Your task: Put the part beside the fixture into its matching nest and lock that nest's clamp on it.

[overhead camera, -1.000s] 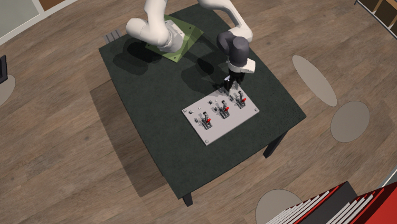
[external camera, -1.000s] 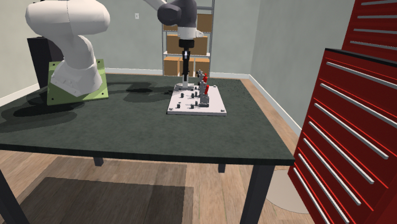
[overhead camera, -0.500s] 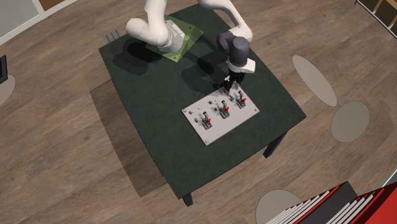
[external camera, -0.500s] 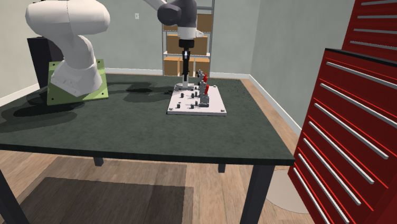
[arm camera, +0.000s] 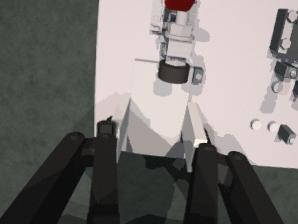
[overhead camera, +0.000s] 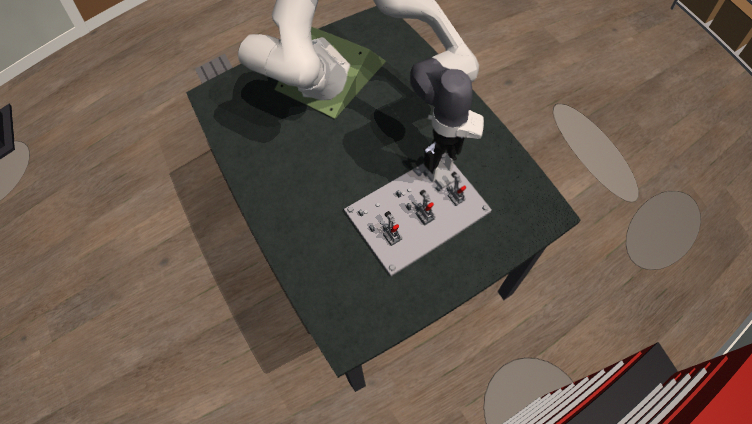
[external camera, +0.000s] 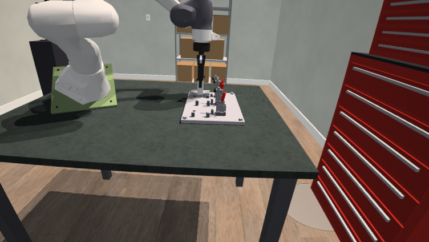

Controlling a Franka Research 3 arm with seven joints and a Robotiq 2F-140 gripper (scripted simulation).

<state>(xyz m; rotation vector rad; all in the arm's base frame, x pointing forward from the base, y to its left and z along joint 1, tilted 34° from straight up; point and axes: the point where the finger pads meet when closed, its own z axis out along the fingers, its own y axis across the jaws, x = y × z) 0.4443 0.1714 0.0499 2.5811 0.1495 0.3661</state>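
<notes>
Now: the part 3 cm below my hand. Round my hand: light grey fixture plate (11 cm to the right, 6 cm ahead, 5 cm below); then clamp (9 cm ahead).
</notes>
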